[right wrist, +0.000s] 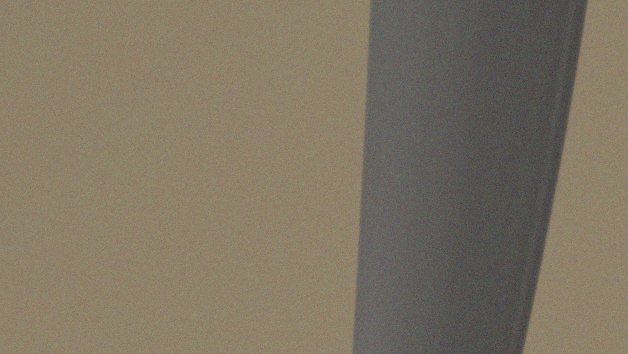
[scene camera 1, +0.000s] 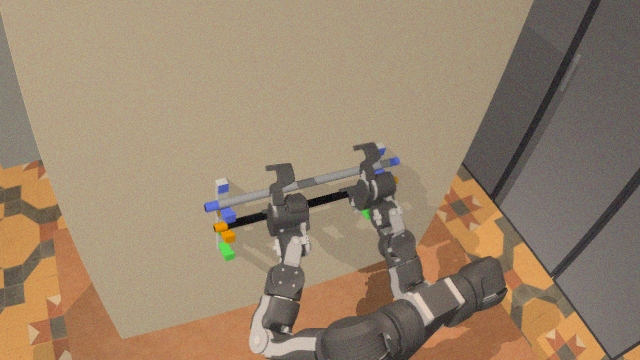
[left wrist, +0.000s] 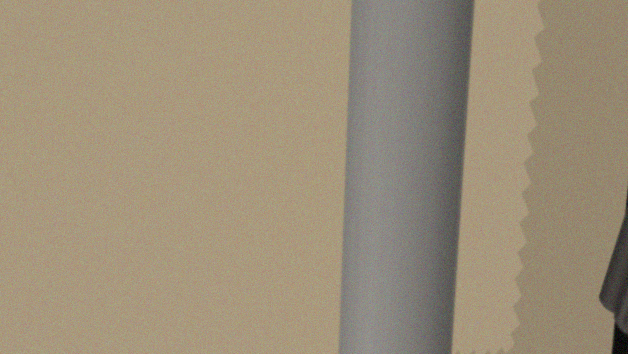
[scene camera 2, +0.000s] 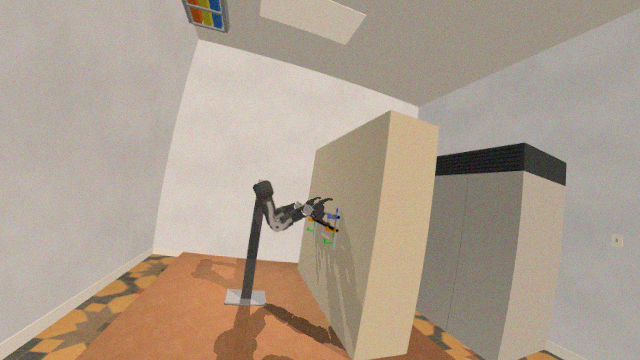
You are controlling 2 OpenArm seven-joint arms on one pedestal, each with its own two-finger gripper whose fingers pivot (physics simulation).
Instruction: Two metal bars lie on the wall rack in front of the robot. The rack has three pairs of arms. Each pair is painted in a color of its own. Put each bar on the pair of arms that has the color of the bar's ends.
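A grey bar with blue ends point(scene camera 1: 250, 197) point(left wrist: 405, 175) point(right wrist: 450, 175) lies across the blue pair of rack arms point(scene camera 1: 228, 215). A black bar with orange ends point(scene camera 1: 327, 199) point(scene camera 2: 327, 227) lies below it across the orange arms point(scene camera 1: 228, 236). The green arms point(scene camera 1: 226, 251) below hold no bar. My left gripper point(scene camera 1: 278, 186) is open around the left half of the grey bar, not clamped on it. My right gripper point(scene camera 1: 369, 160) is open around the grey bar near its right end. My hands hide parts of both bars and the rack's right side.
The rack's white left upright point(scene camera 1: 219, 240) is fixed to a beige wall block point(scene camera 1: 200, 90) point(scene camera 2: 407, 225). Dark grey cabinets point(scene camera 1: 590, 165) point(scene camera 2: 475, 250) stand to the right. The robot's pedestal point(scene camera 2: 252, 250) stands left of the wall block in scene camera 2.
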